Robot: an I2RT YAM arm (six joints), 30 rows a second.
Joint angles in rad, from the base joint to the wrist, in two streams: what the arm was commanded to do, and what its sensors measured. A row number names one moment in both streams.
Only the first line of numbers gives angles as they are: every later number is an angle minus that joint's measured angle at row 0.
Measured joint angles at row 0: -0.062 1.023 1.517 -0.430 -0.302 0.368
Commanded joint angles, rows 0 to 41: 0.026 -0.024 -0.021 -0.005 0.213 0.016; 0.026 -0.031 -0.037 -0.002 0.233 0.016; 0.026 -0.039 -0.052 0.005 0.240 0.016; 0.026 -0.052 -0.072 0.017 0.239 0.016; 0.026 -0.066 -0.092 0.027 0.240 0.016; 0.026 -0.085 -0.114 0.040 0.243 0.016; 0.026 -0.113 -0.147 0.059 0.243 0.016; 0.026 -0.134 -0.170 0.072 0.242 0.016; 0.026 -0.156 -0.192 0.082 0.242 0.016; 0.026 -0.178 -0.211 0.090 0.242 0.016; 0.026 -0.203 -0.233 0.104 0.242 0.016; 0.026 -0.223 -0.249 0.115 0.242 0.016; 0.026 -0.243 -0.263 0.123 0.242 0.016; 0.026 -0.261 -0.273 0.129 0.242 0.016; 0.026 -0.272 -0.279 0.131 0.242 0.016; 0.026 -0.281 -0.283 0.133 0.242 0.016; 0.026 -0.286 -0.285 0.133 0.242 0.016; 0.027 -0.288 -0.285 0.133 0.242 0.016; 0.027 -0.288 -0.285 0.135 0.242 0.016; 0.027 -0.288 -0.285 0.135 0.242 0.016; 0.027 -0.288 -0.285 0.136 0.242 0.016; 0.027 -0.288 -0.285 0.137 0.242 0.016; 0.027 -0.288 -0.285 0.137 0.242 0.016; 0.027 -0.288 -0.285 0.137 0.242 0.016; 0.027 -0.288 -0.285 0.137 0.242 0.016; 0.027 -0.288 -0.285 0.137 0.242 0.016; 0.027 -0.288 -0.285 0.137 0.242 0.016; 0.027 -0.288 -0.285 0.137 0.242 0.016; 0.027 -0.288 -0.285 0.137 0.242 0.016; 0.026 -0.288 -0.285 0.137 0.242 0.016; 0.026 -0.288 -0.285 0.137 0.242 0.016; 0.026 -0.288 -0.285 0.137 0.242 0.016; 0.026 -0.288 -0.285 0.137 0.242 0.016; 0.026 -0.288 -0.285 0.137 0.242 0.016; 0.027 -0.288 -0.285 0.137 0.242 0.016; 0.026 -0.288 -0.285 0.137 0.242 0.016; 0.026 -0.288 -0.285 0.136 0.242 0.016; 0.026 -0.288 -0.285 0.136 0.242 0.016; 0.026 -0.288 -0.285 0.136 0.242 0.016; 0.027 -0.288 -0.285 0.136 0.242 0.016; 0.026 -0.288 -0.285 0.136 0.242 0.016; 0.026 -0.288 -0.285 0.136 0.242 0.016
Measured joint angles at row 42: 0.021 -0.286 -0.282 0.131 0.226 0.003
